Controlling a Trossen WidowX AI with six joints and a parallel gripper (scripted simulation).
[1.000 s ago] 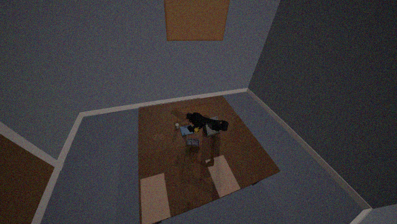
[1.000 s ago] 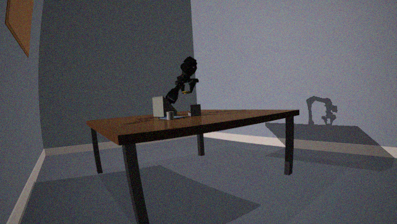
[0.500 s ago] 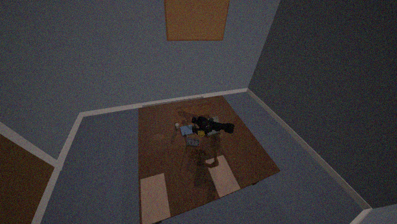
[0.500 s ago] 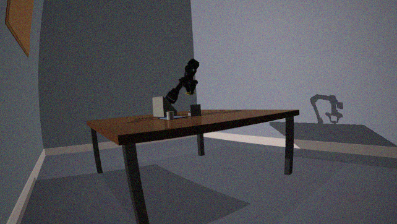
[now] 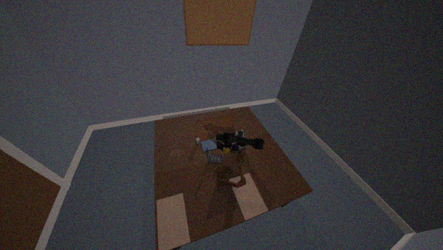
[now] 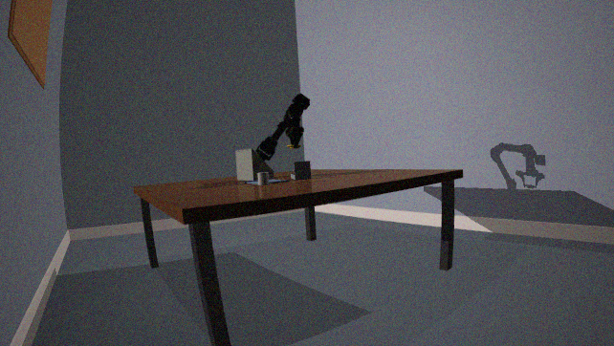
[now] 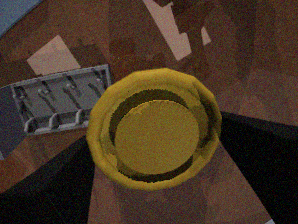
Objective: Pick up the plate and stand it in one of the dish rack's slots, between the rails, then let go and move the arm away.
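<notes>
The grey dish rack lies 120 mm below my gripper tip, 90 mm ahead of it and 30 mm to the right of it. Also, from my gripper tip: blue mat (210 mm to the right, 140 mm below, 120 mm ahead); yellow plate (10 mm above); blue utensil (230 mm to the right, 140 mm below, 20 mm ahead).
</notes>
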